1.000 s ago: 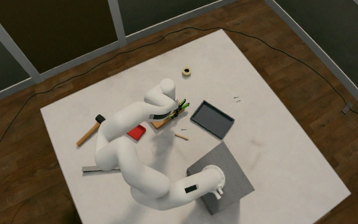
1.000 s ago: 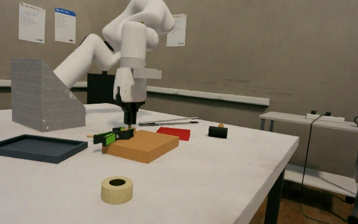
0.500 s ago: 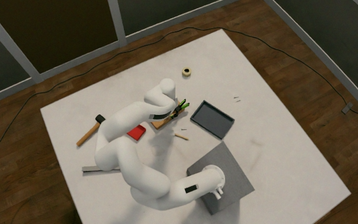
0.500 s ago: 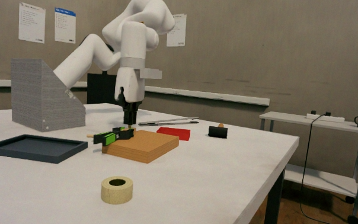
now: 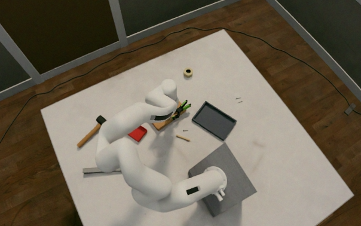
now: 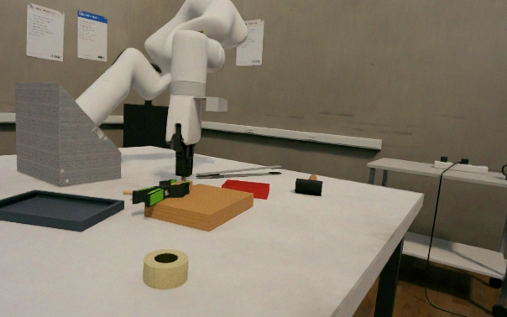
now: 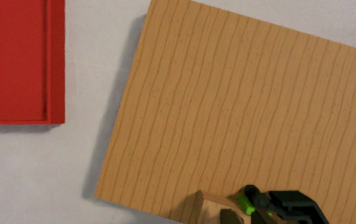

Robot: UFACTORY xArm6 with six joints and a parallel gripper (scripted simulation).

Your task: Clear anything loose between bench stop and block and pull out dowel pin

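My gripper is now 2 cm above the dowel pin. Also, from my hand: loose dowel: 13 cm behind, 1 cm to the right, 8 cm below; small wooden block: 5 cm below; red tray: 4 cm ahead, 20 cm to the left, 8 cm below.
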